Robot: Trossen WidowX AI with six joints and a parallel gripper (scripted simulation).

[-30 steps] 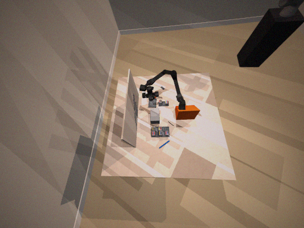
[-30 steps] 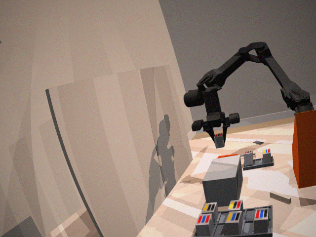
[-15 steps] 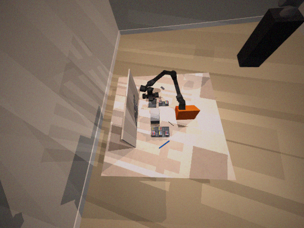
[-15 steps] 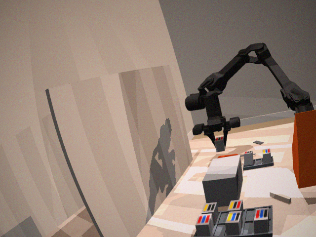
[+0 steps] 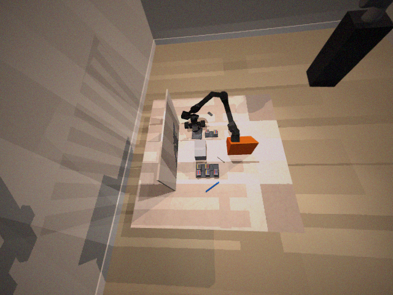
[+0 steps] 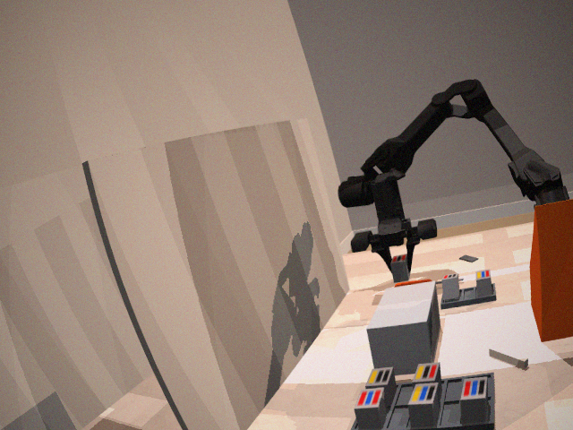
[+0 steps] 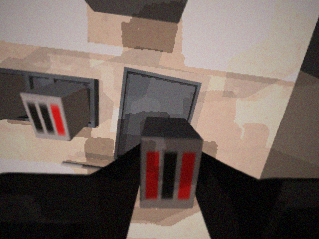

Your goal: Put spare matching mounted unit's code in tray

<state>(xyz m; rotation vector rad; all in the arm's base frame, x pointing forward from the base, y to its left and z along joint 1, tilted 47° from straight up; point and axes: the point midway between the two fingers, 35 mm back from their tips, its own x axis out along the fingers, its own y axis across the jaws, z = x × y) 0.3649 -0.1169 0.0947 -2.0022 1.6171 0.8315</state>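
The tray lies 1 cm behind my gripper tip and 8 cm below it. Round my gripper tip: grey mounted unit 7 cm behind, 21 cm to the left, 3 cm below; rack 15 cm behind, 7 cm below; grey spare block 2 cm above.
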